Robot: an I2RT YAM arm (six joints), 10 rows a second.
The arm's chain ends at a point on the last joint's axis. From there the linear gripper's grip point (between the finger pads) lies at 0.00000 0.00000 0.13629 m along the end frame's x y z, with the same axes.
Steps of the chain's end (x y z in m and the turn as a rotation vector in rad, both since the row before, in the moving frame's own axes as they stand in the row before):
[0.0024 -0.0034 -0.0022 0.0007 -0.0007 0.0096]
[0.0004 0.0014 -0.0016 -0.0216 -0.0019 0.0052]
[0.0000 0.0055 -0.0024 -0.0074 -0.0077 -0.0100]
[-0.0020 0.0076 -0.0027 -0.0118 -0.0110 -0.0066]
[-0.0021 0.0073 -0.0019 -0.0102 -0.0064 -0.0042]
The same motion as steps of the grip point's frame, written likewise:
[0.0023 -0.0035 -0.0022 0.0007 -0.0007 0.0096]
[0.0001 0.0043 -0.0016 -0.0216 -0.0019 0.0052]
[-0.0010 0.0065 -0.0024 -0.0074 -0.0077 -0.0100]
[-0.0035 0.0092 -0.0027 -0.0118 -0.0110 -0.0066]
[-0.0030 0.0087 -0.0019 -0.0102 -0.0064 -0.0042]

